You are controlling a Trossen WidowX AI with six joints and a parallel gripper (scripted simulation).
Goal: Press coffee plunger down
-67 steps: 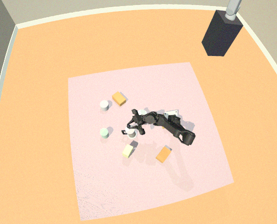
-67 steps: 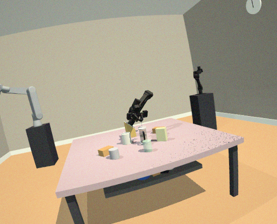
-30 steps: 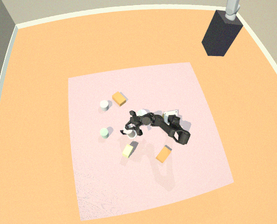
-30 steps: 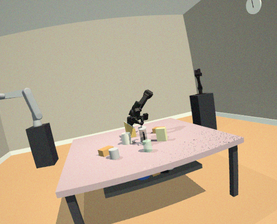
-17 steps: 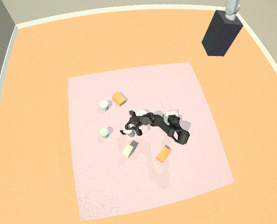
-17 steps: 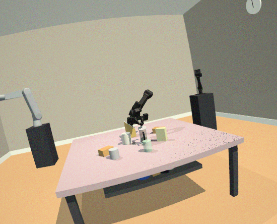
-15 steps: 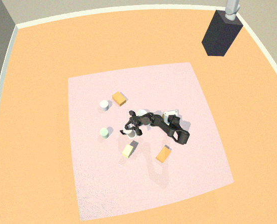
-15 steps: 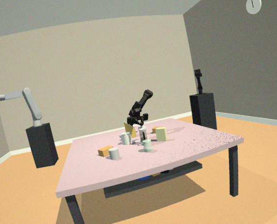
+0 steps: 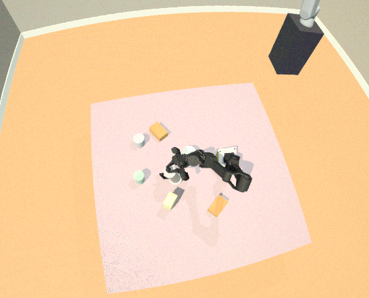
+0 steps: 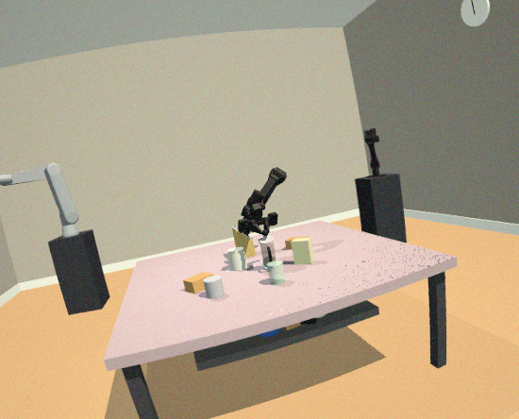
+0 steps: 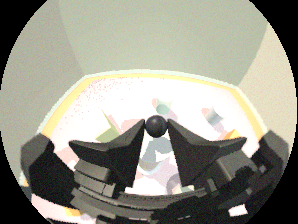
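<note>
Now: gripper tip 90 mm above the coffee press and 20 mm past it. Round my gripper tip: green cylinder (170 mm ahead, 130 mm below, 20 mm to the right); pale yellow block (150 mm to the left, 120 mm below).
</note>
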